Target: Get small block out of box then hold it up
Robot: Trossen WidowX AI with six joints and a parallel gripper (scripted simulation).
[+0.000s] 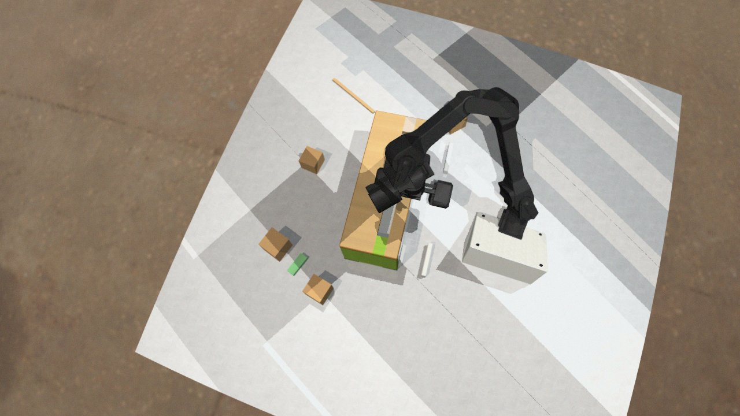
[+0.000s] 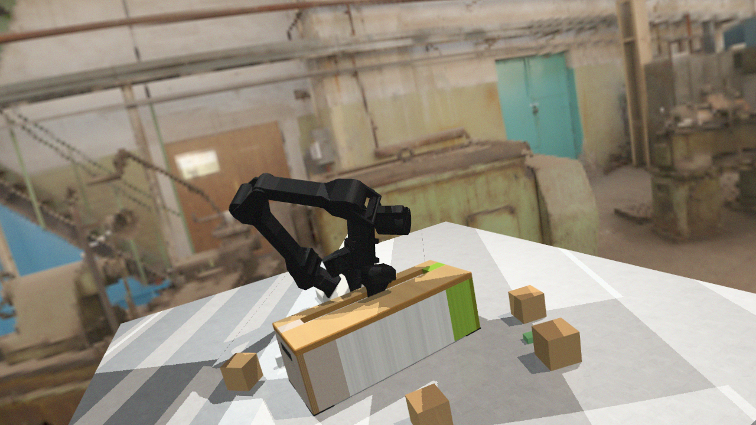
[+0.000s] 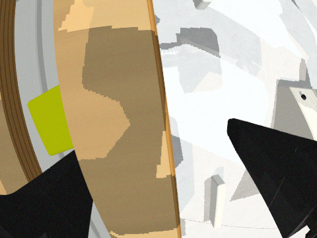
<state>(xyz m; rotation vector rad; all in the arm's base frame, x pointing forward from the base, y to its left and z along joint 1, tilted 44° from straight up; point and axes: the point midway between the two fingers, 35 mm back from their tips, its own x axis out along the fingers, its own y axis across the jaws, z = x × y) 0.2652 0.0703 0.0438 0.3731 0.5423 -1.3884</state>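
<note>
My gripper tip is 60 mm short of the yellow block and 10 mm to the left of it. The rest, counted from my gripper tip: thin wooden stick (290 mm ahead, 260 mm to the right, 80 mm below); flat green piece (220 mm ahead, 270 mm to the left, 80 mm below); wooden box (40 mm ahead, 30 mm below).
</note>
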